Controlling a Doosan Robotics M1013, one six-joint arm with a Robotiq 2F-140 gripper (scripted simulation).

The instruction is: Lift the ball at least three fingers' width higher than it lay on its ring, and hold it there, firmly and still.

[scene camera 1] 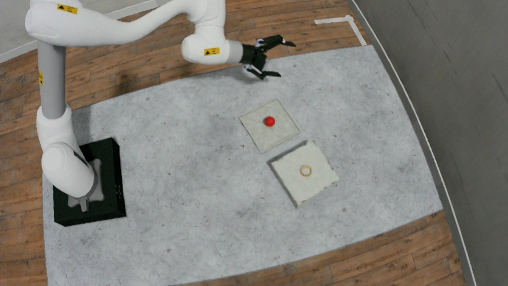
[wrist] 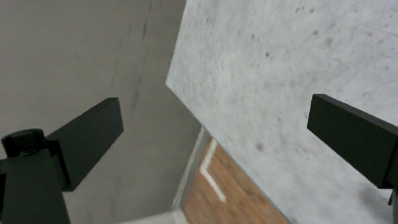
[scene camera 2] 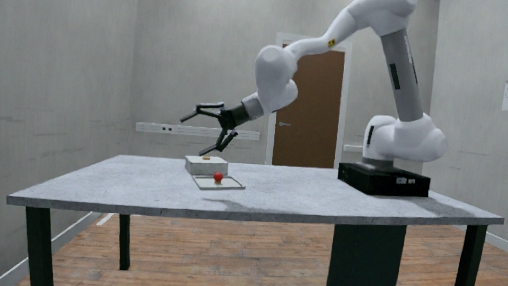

Labels:
The gripper shows in scene camera 1 (287,60), in the wrist view (214,113) and in scene camera 2 (189,137).

